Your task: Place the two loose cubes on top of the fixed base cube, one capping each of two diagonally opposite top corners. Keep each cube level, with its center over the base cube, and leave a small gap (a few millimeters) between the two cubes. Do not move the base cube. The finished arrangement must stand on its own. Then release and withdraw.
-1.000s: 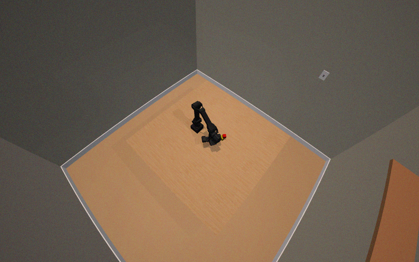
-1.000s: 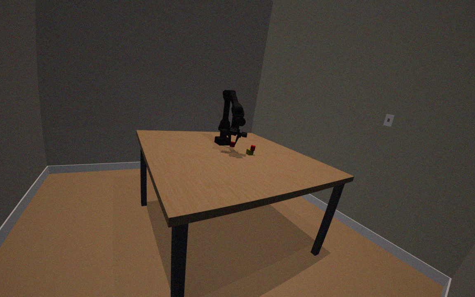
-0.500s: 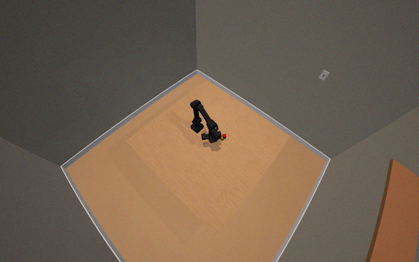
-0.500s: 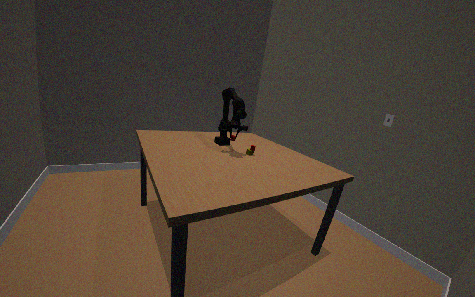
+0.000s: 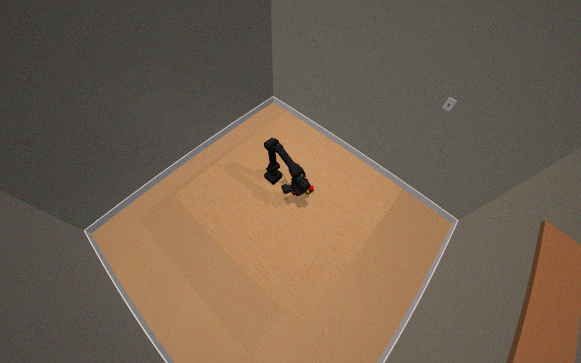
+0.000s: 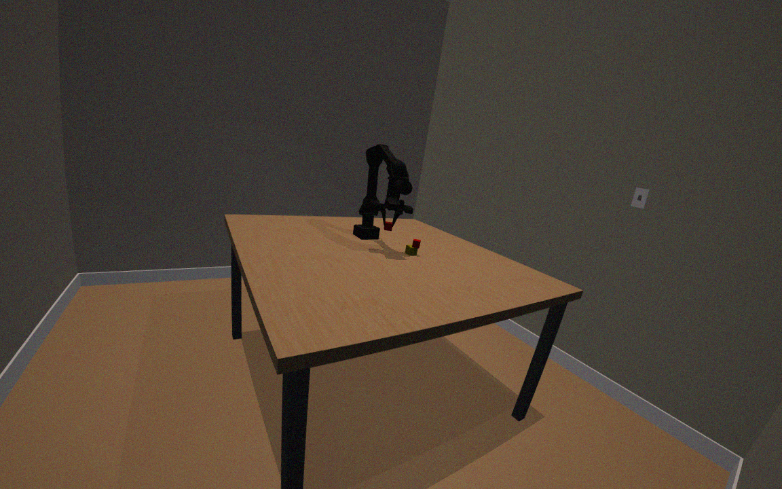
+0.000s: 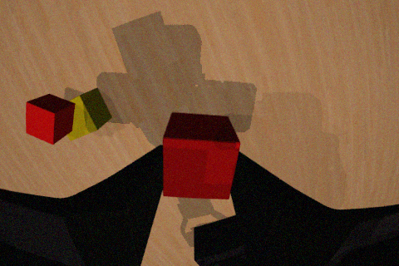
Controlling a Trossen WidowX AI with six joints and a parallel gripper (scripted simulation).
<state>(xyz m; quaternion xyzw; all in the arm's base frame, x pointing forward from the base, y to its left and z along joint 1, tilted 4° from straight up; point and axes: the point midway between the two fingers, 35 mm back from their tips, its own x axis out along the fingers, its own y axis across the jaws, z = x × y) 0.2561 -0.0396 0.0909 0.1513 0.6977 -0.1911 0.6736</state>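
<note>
The yellow cube lies 120 mm to the left of my gripper tip, 100 mm below it and 40 mm ahead of it.
</note>
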